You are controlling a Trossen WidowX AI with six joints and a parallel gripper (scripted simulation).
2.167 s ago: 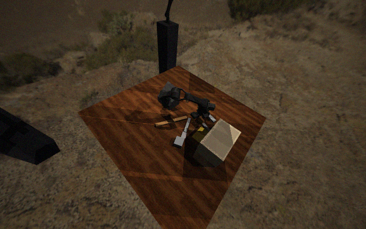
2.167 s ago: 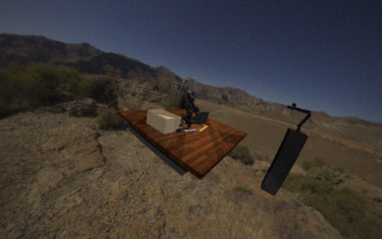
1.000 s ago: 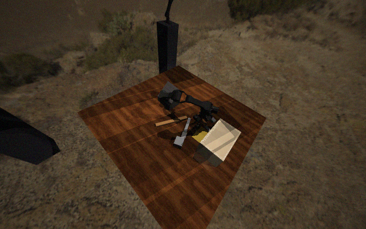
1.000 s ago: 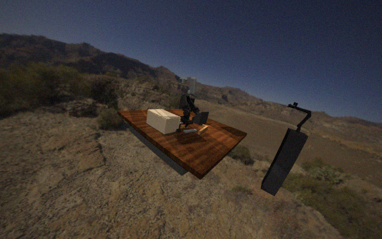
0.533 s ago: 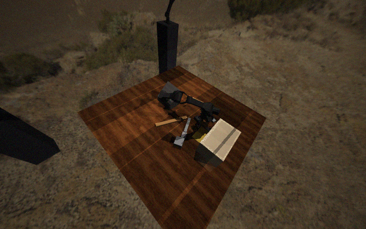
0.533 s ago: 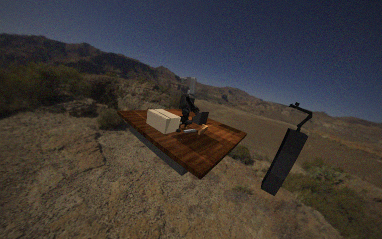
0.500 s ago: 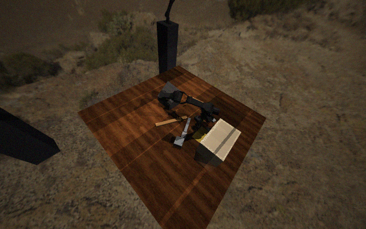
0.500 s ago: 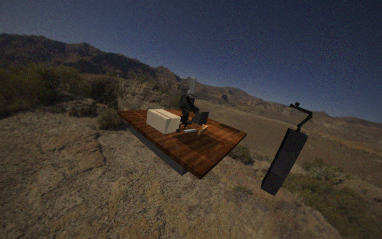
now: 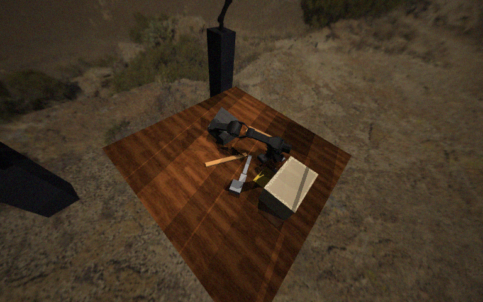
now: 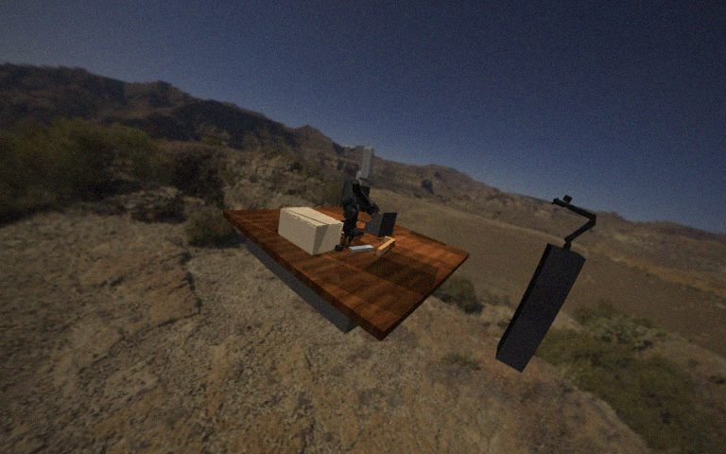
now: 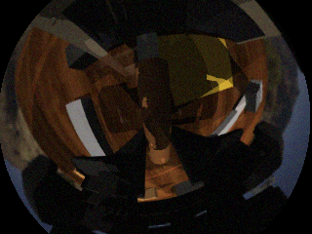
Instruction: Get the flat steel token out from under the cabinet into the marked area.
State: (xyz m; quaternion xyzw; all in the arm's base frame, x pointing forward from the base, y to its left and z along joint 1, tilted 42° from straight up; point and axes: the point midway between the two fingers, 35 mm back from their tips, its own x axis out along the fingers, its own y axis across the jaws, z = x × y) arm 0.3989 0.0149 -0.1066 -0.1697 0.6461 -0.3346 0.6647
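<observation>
Now: the grey bar 11 cm to the left of my gripper tip. Also, from my gripper tip: steel token: 23 cm ahead, 10 cm to the right, 1 cm below; wooden stick: 21 cm behind, 20 cm to the right; grey scraper: 18 cm to the right, 6 cm behind.
</observation>
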